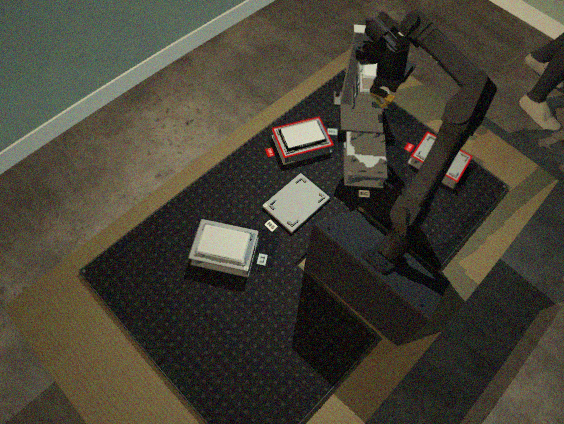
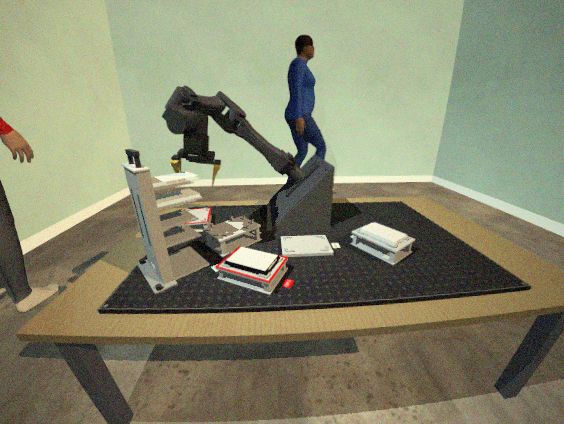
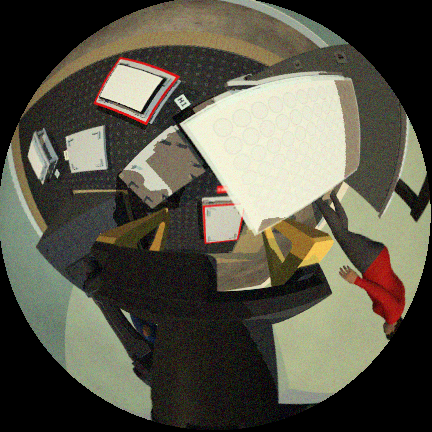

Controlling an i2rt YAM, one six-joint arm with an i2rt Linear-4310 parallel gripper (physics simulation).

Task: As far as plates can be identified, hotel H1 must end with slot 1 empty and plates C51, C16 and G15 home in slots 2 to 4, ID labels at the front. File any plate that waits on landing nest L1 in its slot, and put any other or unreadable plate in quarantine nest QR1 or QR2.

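Pixels of known places: gripper, fingertip midpoint: point(image 1: 390, 95) point(image 2: 196, 184) point(image 3: 214, 212); arm's base, origin of the base link: point(image 1: 384, 258) point(image 2: 302, 179) point(image 3: 88, 261).
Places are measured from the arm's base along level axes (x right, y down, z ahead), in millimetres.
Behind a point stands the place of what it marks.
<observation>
Hotel H1 point(image 1: 361, 119) @(x 408, y 150, z 387 mm) point(image 2: 148, 225) @(x 429, y -21, z 498 mm) stands at one mat end. A white plate point(image 2: 176, 179) @(x 377, y -111, z 414 mm) point(image 3: 285, 135) @(x 378, y -111, z 381 mm) with round wells lies on its top shelf, another white plate point(image 2: 179, 196) @(x 386, y -58, z 392 mm) one shelf lower; two lower shelves point(image 2: 177, 218) @(x 406, y 9, z 387 mm) point(image 2: 182, 238) @(x 393, y 63, z 408 mm) look bare. Their ID labels are not readable. A white plate point(image 1: 223, 242) @(x -232, y 93, z 340 mm) point(image 2: 382, 233) @(x -220, y 93, z 356 mm) point(image 3: 37, 154) sits on landing nest L1 point(image 1: 220, 266) @(x -271, y 152, z 315 mm) point(image 2: 395, 254) @(x -231, y 124, z 434 mm). A white plate with a black lower edge point(image 1: 303, 134) @(x 190, y 103, z 451 mm) point(image 2: 253, 259) @(x 187, y 103, z 463 mm) point(image 3: 132, 88) @(x 204, y 103, z 445 mm) sits on one red-rimmed quarantine nest. The other red-rimmed nest point(image 1: 457, 165) @(x 468, y 117, z 49 mm) point(image 2: 200, 216) @(x 433, y 117, z 116 mm) point(image 3: 221, 223) @(x 455, y 117, z 110 mm) shows no plate. My gripper point(image 2: 195, 174) @(x 367, y -67, z 297 mm) point(image 3: 214, 212) @(x 367, y -67, z 297 mm) is open and empty, above and beside the hotel's upper shelves.
A pale flat pad point(image 1: 296, 202) @(x 20, y 145, z 311 mm) point(image 2: 307, 245) @(x 19, y 145, z 325 mm) point(image 3: 87, 149) @(x 44, y 145, z 316 mm) lies between L1 and the hotel. A grey-brown stand point(image 1: 366, 172) @(x 222, y 97, z 223 mm) point(image 2: 232, 236) @(x 264, y 99, z 334 mm) point(image 3: 165, 162) @(x 291, y 97, z 288 mm) is beside the hotel. The arm's dark wedge base point(image 1: 360, 285) @(x -92, y 10, z -3 mm) point(image 2: 312, 202) @(x -21, y 50, z 165 mm) stands at the mat's edge. Two people show in the background.
</observation>
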